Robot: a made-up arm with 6 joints.
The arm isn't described. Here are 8 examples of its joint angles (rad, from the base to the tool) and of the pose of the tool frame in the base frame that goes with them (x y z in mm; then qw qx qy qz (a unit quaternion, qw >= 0)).
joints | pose
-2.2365 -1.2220 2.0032 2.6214 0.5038 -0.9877 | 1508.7 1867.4 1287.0 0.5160 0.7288 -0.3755 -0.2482
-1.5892 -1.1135 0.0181 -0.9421 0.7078 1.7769 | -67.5 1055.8 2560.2 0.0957 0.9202 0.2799 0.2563
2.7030 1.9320 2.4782 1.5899 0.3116 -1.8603 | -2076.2 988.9 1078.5 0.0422 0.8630 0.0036 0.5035
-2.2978 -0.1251 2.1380 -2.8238 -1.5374 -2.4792 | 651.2 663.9 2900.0 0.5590 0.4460 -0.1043 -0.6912
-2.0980 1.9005 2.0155 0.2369 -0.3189 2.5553 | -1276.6 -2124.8 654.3 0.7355 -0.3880 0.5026 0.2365
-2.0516 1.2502 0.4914 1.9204 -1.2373 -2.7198 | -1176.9 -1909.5 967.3 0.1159 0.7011 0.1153 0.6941
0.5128 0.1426 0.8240 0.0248 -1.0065 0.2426 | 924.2 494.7 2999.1 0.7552 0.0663 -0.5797 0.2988
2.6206 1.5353 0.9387 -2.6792 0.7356 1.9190 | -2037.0 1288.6 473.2 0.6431 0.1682 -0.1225 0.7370
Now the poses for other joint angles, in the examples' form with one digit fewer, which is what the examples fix.
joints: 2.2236 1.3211 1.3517 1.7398 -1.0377 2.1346
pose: -1325 2084 1526 0.510 0.732 0.212 -0.400
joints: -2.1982 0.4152 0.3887 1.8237 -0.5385 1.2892
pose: -1036 -1247 2462 0.657 -0.173 0.723 0.123
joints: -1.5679 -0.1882 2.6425 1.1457 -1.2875 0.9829
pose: -151 1119 2630 0.138 0.850 0.093 0.500
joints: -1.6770 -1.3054 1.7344 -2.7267 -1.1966 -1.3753
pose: 330 2316 1133 0.949 0.197 -0.236 0.070
